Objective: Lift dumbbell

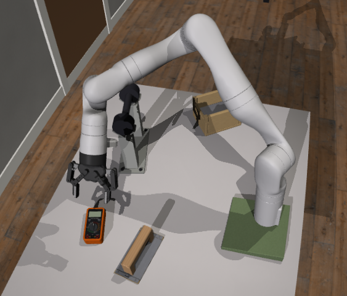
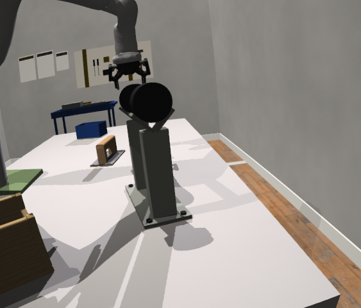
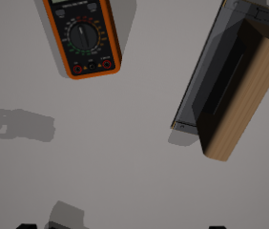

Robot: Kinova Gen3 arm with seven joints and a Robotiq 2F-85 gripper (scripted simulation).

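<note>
The black dumbbell is 7 cm ahead of my hand, 40 cm to the right of it and 3 cm below it. Also, from my hand: grey cradle stand: 7 cm ahead, 40 cm to the right, 17 cm below; wooden crate: 21 cm behind, 66 cm to the right, 22 cm below.
</note>
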